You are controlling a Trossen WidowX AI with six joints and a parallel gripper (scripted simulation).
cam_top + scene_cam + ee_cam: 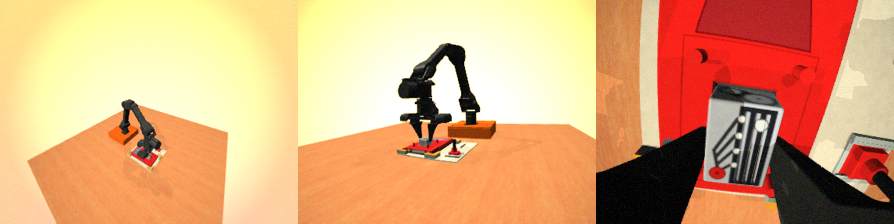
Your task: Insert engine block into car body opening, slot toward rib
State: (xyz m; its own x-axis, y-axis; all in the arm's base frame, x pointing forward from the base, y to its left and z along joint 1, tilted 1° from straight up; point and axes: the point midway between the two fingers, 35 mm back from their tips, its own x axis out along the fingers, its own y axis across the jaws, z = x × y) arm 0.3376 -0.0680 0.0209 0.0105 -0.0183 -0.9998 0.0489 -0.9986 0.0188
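My gripper tip is now 1 cm above the engine block.
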